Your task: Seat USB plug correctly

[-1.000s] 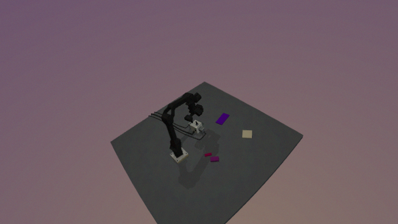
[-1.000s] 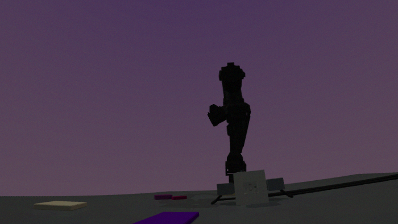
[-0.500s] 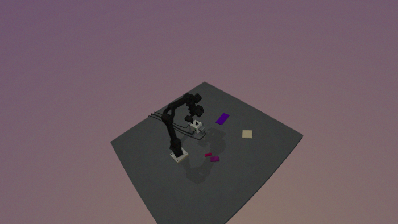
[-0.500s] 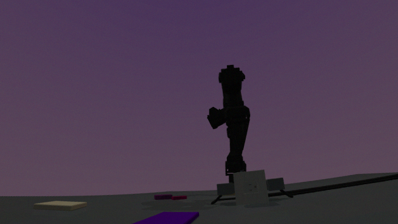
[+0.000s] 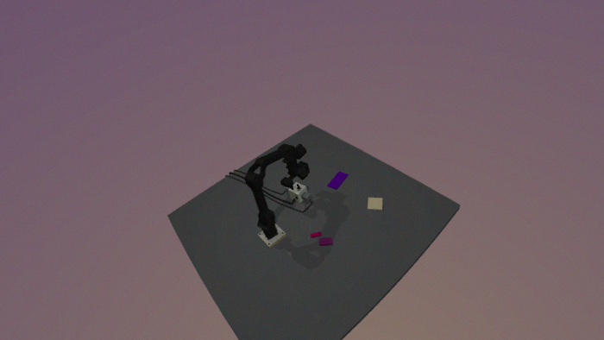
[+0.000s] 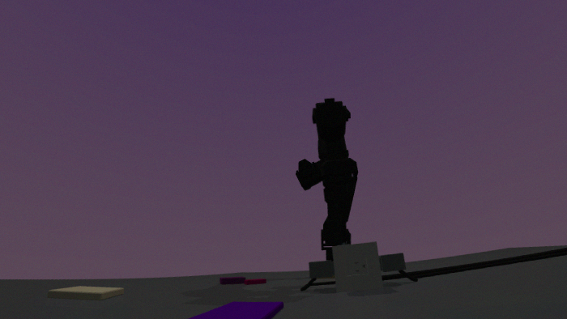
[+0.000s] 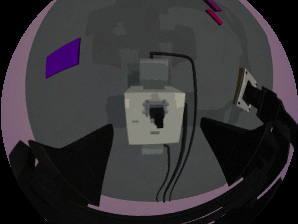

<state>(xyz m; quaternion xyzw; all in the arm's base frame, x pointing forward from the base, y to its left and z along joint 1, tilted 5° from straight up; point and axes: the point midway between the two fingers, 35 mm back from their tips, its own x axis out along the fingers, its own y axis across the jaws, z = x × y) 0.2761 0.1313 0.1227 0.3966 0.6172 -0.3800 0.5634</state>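
The dark USB plug lies 20 mm below my gripper tip. Also, from my gripper tip: purple flat card: 250 mm ahead, 30 mm to the right, 110 mm below; magenta block: 60 mm behind, 350 mm to the right, 110 mm below; cream tile: 310 mm ahead, 320 mm to the right, 110 mm below.
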